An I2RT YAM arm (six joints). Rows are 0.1 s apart.
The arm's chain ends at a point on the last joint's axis. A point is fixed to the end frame.
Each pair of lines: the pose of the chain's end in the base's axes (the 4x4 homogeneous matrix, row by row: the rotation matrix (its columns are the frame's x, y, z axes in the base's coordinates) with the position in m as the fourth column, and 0 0 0 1 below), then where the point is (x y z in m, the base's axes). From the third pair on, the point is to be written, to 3 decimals.
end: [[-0.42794 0.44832 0.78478 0.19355], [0.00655 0.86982 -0.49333 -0.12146], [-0.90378 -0.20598 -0.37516 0.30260], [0 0 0 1]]
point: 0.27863 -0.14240 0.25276
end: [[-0.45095 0.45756 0.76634 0.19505], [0.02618 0.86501 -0.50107 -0.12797], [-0.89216 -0.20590 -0.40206 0.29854], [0 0 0 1]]
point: 0.27845 -0.14963 0.24622
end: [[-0.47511 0.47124 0.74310 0.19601], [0.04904 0.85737 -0.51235 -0.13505], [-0.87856 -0.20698 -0.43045 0.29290], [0 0 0 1]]
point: 0.277 -0.158 0.238
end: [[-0.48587 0.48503 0.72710 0.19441], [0.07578 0.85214 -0.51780 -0.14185], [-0.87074 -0.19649 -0.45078 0.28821], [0 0 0 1]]
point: 0.275 -0.165 0.232
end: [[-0.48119 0.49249 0.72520 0.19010], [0.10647 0.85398 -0.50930 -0.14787], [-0.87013 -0.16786 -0.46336 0.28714], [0 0 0 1]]
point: 0.270 -0.170 0.230
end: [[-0.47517 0.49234 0.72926 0.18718], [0.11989 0.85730 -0.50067 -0.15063], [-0.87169 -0.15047 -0.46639 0.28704], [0 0 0 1]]
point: 0.268 -0.172 0.230
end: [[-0.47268 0.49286 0.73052 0.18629], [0.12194 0.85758 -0.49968 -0.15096], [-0.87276 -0.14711 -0.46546 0.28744], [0 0 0 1]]
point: 0.267 -0.172 0.231
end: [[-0.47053 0.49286 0.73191 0.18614], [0.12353 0.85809 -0.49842 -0.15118], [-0.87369 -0.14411 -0.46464 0.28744], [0 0 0 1]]
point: 0.267 -0.172 0.231
